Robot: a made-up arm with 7 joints.
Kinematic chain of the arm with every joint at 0, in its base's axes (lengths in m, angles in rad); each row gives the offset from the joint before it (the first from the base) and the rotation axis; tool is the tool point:
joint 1: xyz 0 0 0.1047 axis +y
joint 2: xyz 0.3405 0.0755 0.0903 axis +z
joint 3: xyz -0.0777 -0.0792 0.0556 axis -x
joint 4: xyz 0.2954 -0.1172 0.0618 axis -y
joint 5: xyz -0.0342 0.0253 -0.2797 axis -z
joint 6: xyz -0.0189 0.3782 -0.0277 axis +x
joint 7: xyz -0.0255 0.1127 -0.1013 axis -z
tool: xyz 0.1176 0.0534 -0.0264
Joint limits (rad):
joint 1: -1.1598..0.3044
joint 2: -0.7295..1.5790
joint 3: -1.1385..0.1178
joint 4: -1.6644..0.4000
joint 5: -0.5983..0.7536
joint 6: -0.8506..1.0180
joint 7: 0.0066..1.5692
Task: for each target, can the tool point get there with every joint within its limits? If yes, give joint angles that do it. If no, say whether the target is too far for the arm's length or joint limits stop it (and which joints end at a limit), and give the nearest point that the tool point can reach.
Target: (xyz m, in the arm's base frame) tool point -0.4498 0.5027 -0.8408
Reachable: no: joint limits stop it (at a limit: joint 1, joint 2, joint 5, joint 7) | nearest point 0.0504 0.3915 -0.3028 | short by 0.743 m
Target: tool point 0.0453 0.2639 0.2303
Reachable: yes | joints -0.3394 0.3242 -0.2706 -0.9645 -0.2411 -0.1212 1.0096
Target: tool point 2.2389 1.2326 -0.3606
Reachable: no: too far | nearest point 1.0202 0.4776 -0.0274 | short by 1.472 m
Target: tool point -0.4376 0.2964 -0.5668
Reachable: no: joint limits stop it (at a limit: joint 1, joint 2, joint 3, joint 4, joint 7) | nearest point -0.0355 0.2687 -0.2447 | short by 0.516 m
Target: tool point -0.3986 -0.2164 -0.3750
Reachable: no: joint limits stop it (at a limit: joint 1, joint 2, joint 5, joint 7) | nearest point -0.0202 -0.0063 -0.1530 | short by 0.486 m
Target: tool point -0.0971 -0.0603 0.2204
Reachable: yes | joints -0.7900 1.2541 -0.6117 -1.4645 0.3814 -0.4022 0.3414
